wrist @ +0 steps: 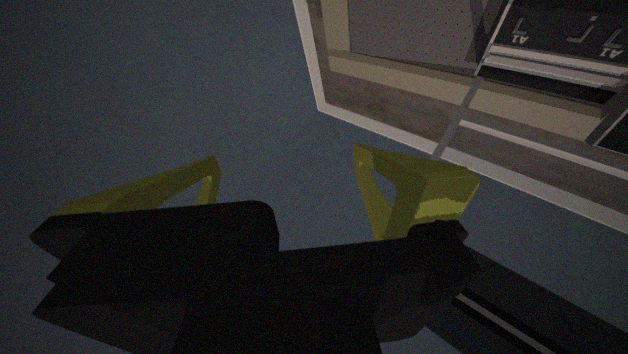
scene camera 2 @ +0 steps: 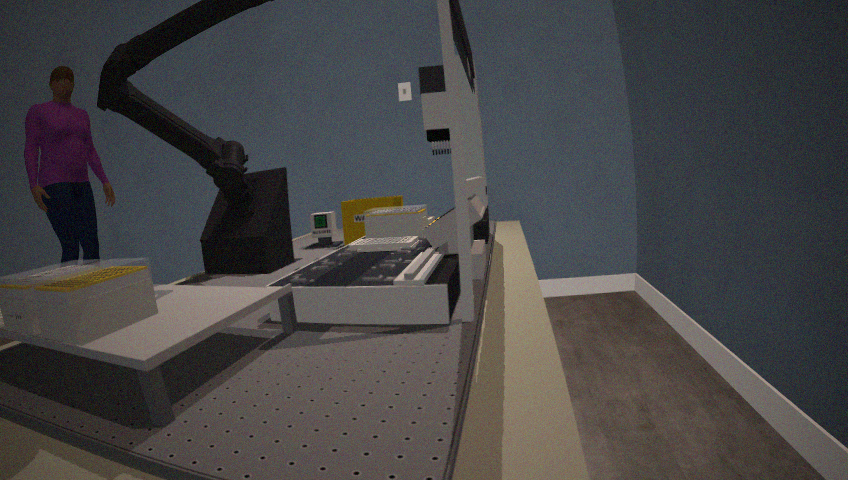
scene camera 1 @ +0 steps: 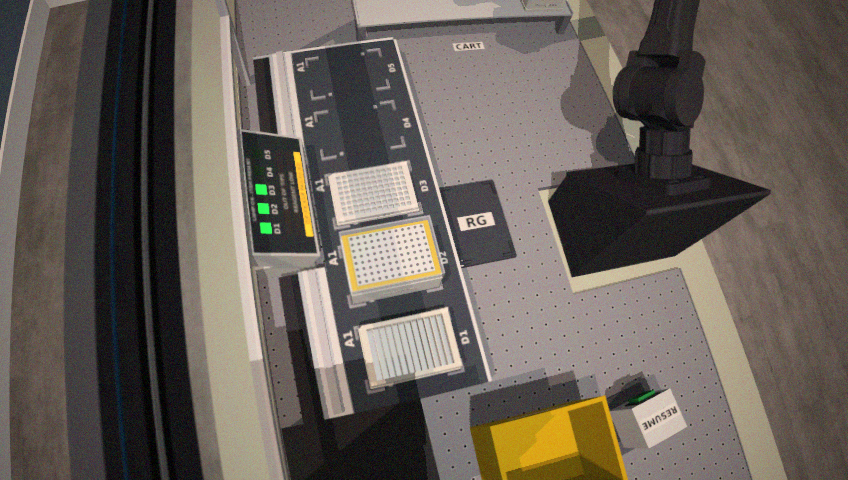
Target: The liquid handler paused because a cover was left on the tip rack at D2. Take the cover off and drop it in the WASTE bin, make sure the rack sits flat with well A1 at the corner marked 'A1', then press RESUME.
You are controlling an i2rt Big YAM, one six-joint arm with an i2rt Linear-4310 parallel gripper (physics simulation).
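Frame: origin at the arm's base, x ahead, y left, z up, level; metres.
Seen in the pictures: gripper, between the fingertips: (wrist: 286, 157); arm's base, origin of its link: (scene camera 2: 245, 200) (scene camera 1: 662, 182).
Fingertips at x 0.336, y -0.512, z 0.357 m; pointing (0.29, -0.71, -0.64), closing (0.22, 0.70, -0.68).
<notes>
Offsets run from my fingertips to a thing's top centre. "pt": to the spot under its first point.
The white tip rack (scene camera 1: 392, 255) (scene camera 2: 392, 224) with a yellow-edged top stands at D2, between the D1 and D3 labware. A clear cover @[0.506 m left, 0.072 m ahead, 0.410 m down] (scene camera 2: 397, 209) shows over its top in scene camera 2. The rack looks level; which of its corners is well A1 cannot be told. The yellow WASTE bin @[0.823 m left, 0.062 m back, 0.399 m down] (scene camera 1: 538, 437) (scene camera 2: 351, 221) stands beyond D1. The white RESUME box @[0.828 m left, 0.230 m back, 0.429 m down] (scene camera 1: 659, 418) (scene camera 2: 321, 223) with a green button stands beside the bin. My gripper (wrist: 286, 157) is open and empty, high up and away from the rack; its fingers do not show in the scene views.
A white plate @[0.382 m left, 0.068 m ahead, 0.467 m down] (scene camera 1: 373, 193) sits at D3 and a trough plate @[0.630 m left, 0.076 m ahead, 0.449 m down] (scene camera 1: 410, 347) at D1. A status screen @[pt 0.387 m left, 0.210 m ahead, 0.412 m down] (scene camera 1: 276, 196) stands behind the deck. The upright gantry post @[pt 0.058 m left, 0.249 m ahead, 0.373 m down] (scene camera 2: 464, 196) rises along the deck. Another tip box @[0.170 m right, 0.168 m back, 0.413 m down] (scene camera 2: 119, 309) stands on the low cart @[0.099 m right, 0.217 m back, 0.468 m down] (scene camera 2: 208, 309). A person (scene camera 2: 62, 142) stands behind.
</notes>
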